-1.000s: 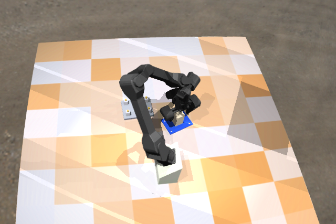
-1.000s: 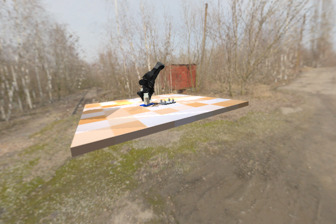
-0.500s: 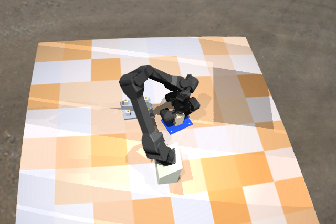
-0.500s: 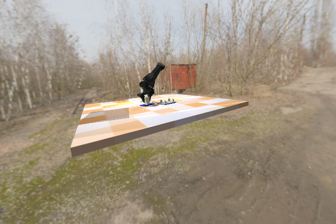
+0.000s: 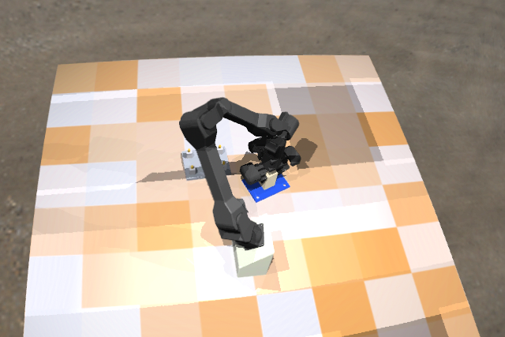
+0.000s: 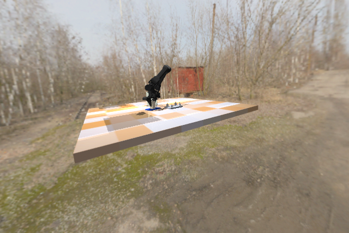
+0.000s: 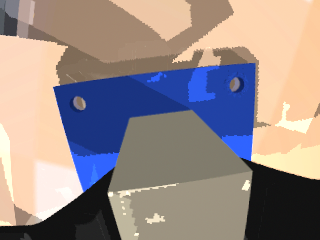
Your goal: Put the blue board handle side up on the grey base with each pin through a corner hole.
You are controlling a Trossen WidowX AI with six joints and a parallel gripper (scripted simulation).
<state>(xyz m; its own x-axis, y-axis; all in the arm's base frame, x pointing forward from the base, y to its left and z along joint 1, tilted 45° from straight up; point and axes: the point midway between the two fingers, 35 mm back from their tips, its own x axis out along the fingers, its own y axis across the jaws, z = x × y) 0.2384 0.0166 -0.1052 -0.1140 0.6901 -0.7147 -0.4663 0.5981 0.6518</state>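
Right now the grey base is 7 cm ahead of my gripper tip, 19 cm to the left of it and 2 cm below it. The rest, counted from my gripper tip: flat blue board (1 cm below).
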